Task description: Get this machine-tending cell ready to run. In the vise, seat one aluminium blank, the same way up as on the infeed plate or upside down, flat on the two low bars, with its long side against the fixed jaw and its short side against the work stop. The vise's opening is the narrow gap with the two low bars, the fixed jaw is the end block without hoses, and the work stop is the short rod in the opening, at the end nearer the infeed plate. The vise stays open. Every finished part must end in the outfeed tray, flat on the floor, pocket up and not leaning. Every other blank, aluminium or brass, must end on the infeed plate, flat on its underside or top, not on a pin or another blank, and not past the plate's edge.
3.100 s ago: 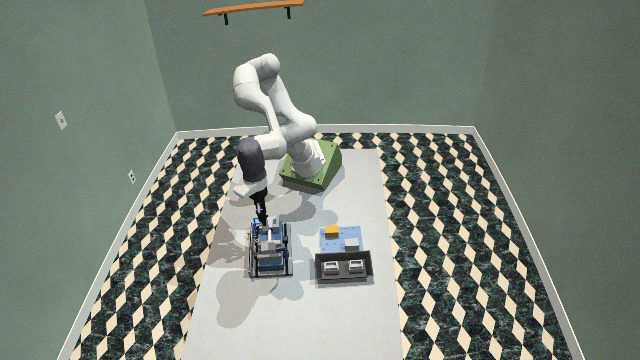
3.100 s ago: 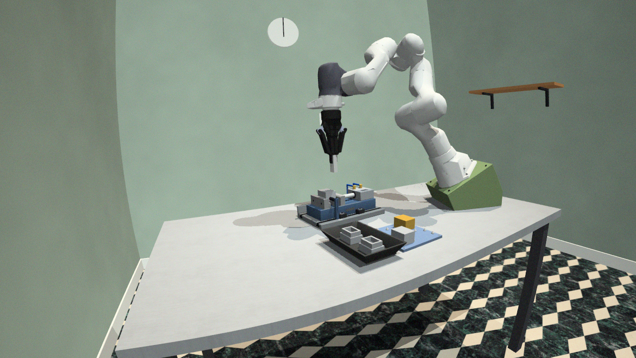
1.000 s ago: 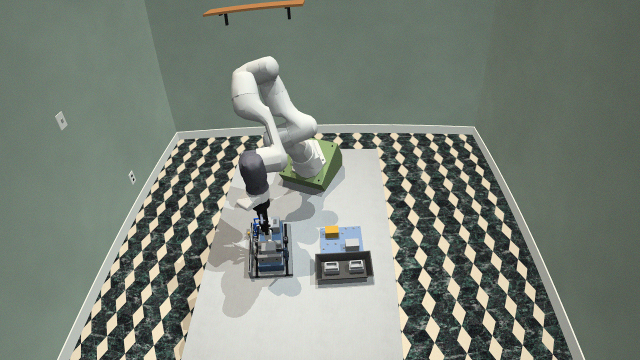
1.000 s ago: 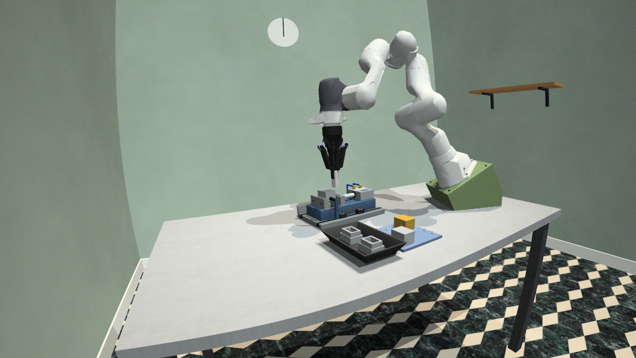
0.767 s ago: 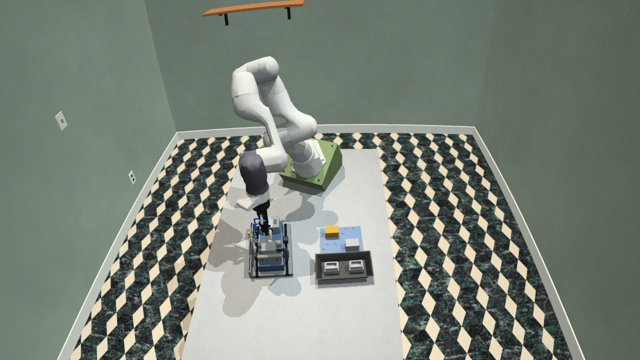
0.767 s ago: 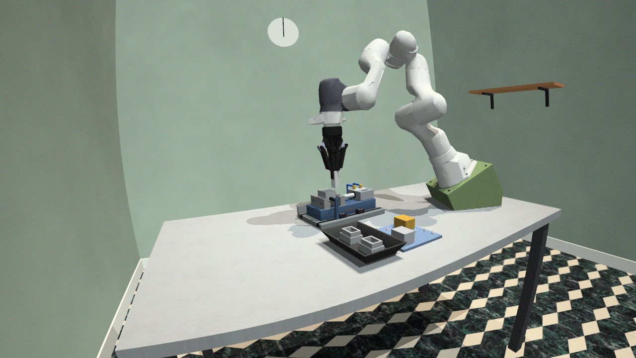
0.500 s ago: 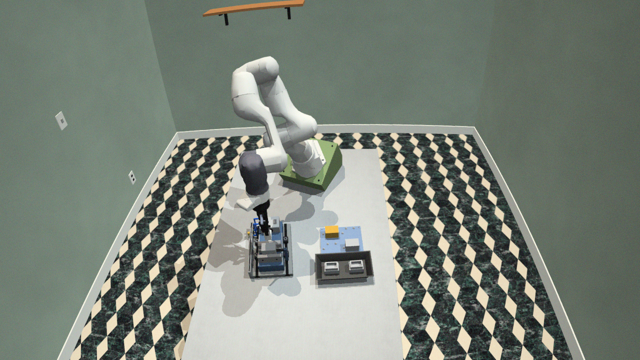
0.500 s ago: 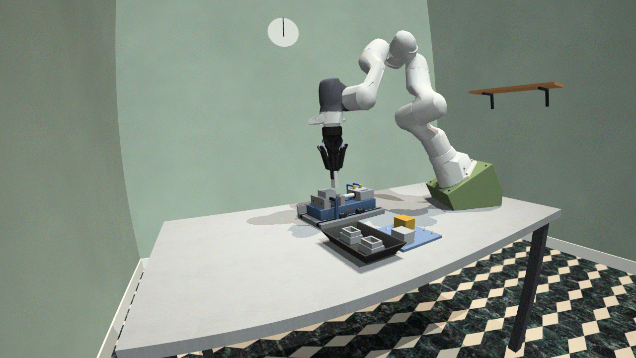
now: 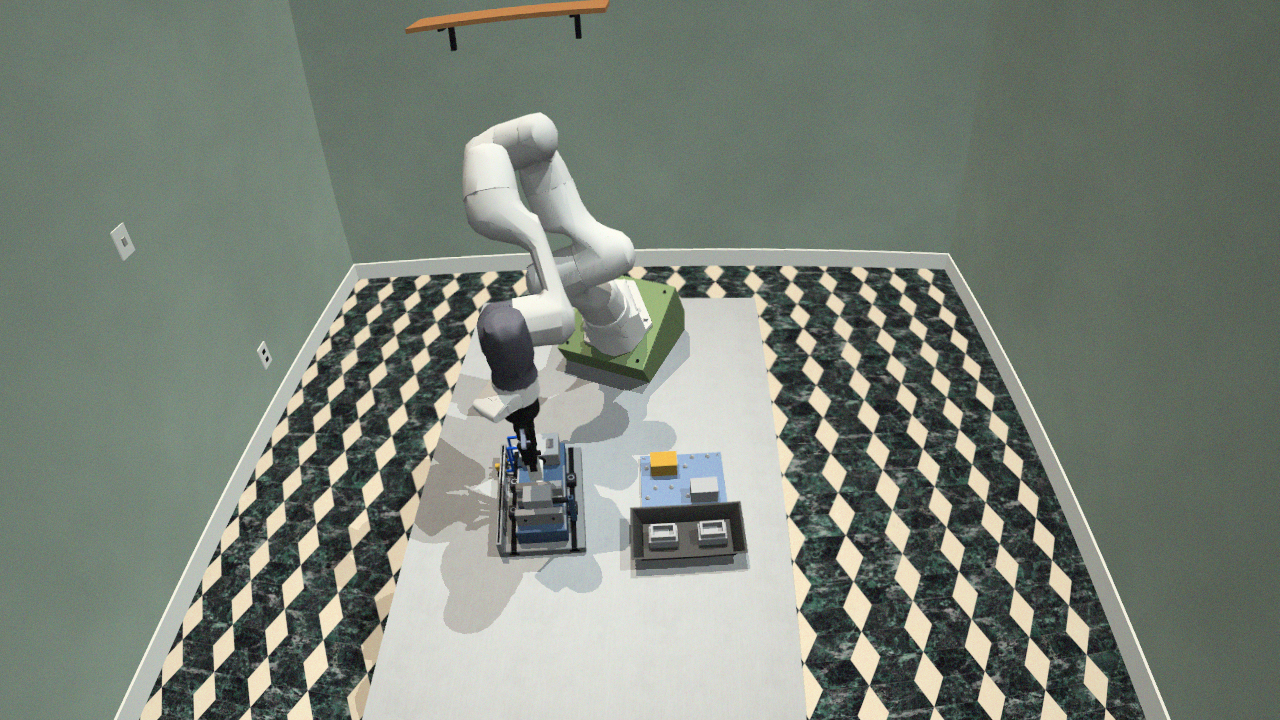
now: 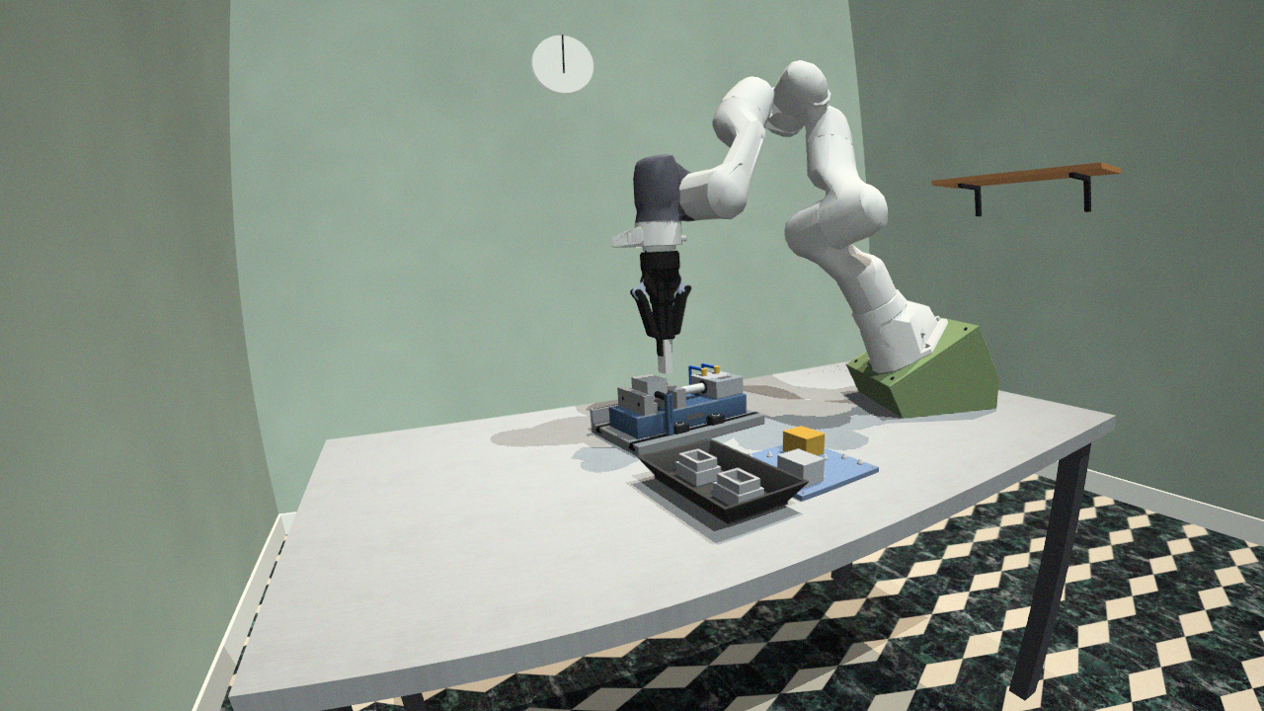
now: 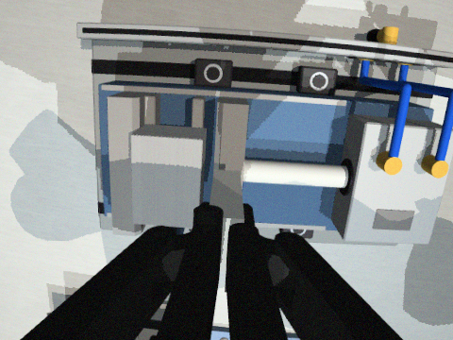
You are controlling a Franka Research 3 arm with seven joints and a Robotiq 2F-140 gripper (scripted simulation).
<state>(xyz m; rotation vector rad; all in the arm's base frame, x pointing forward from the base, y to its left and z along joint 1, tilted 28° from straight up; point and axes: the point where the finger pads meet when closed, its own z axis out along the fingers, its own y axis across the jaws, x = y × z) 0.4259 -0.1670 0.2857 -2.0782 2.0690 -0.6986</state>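
The aluminium blank is 60 mm below my hand and 40 mm ahead of it. Round my hand: hose block (120 mm behind, 80 mm below, 10 mm to the left); then white rod (80 mm below, 50 mm behind); then vise (110 mm below, 30 mm behind).
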